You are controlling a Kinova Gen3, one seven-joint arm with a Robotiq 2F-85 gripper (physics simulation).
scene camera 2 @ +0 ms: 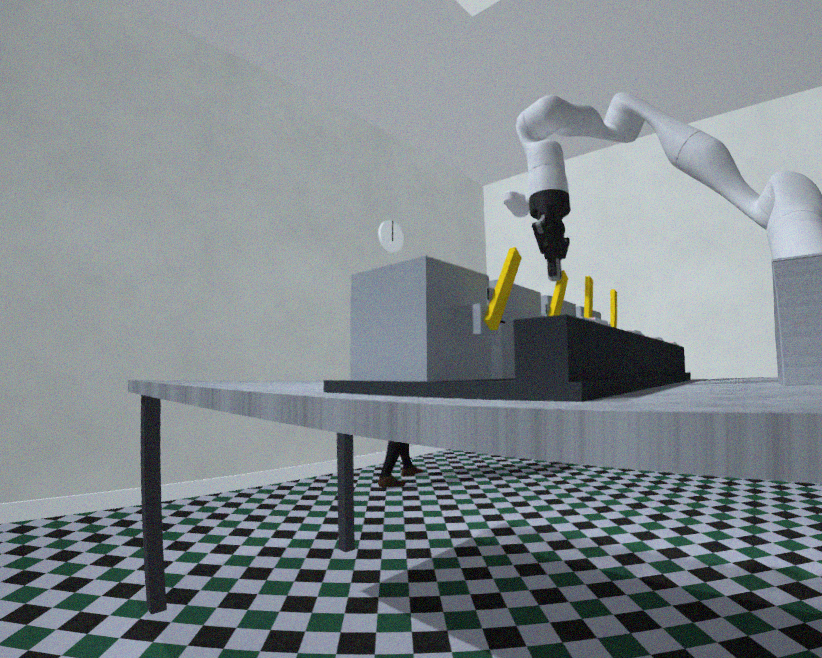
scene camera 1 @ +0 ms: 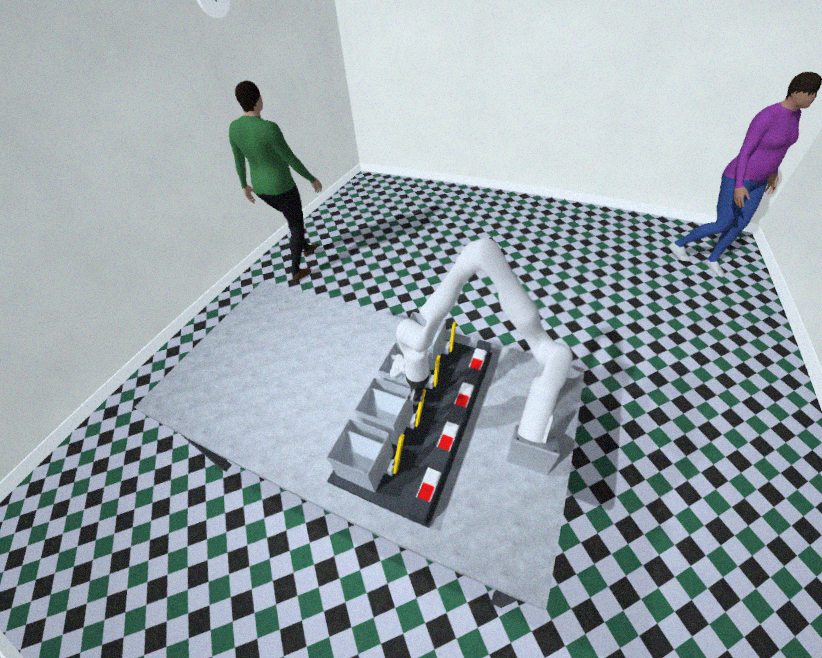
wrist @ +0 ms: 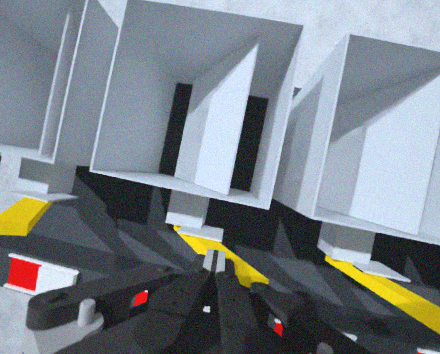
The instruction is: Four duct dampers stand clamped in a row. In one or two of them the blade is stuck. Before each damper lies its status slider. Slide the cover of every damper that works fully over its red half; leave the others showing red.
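Places are measured from the arm's base along level axes (x ahead, y left, z up), in millimetres.
Where they show: gripper, fingertip midpoint: [scene camera 2: 554,280] [scene camera 1: 419,399] [wrist: 214,262]; arm's base at its link origin: [scene camera 2: 816,300] [scene camera 1: 531,435].
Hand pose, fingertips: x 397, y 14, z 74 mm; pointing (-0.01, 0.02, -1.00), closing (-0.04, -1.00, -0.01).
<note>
Things, the pixels of their top centre, and the offset from my fingertips. "pt": a spot on its surface instead.
- nearest damper at a spot on its surface: [scene camera 2: 388,322] pt 139 mm ahead, 293 mm left, 93 mm down
- second damper's blade at a spot on its surface: [wrist: 220,120] pt 123 mm ahead, 14 mm left, 64 mm down
Four grey dampers stand in a row; the nearest damper [scene camera 1: 353,470] [scene camera 2: 388,322] is by the base's end. In scene view 2, its yellow lever [scene camera 1: 398,454] [scene camera 2: 503,288] [wrist: 22,215] leans right. The second lever [scene camera 2: 559,295] [wrist: 245,270] leans slightly; the third [scene camera 2: 588,296] and fourth [scene camera 2: 613,307] look upright. The second damper's blade [wrist: 220,120] slants inside its duct. My gripper [scene camera 1: 416,396] [scene camera 2: 553,275] [wrist: 214,262] is shut and empty at the second lever's upper part; contact is unclear. Sliders [scene camera 1: 429,483] [scene camera 1: 447,436] [scene camera 1: 463,395] [scene camera 1: 477,358] all show red beside white.
The dampers stand on a dark stepped base [scene camera 1: 404,504] [scene camera 2: 623,356] on the grey table [scene camera 1: 260,384] [scene camera 2: 274,400]. The arm's mount [scene camera 1: 531,452] [scene camera 2: 798,322] is on the sliders' side. A person in green [scene camera 1: 263,154] and one in purple [scene camera 1: 764,144] are on the floor beyond the table.
</note>
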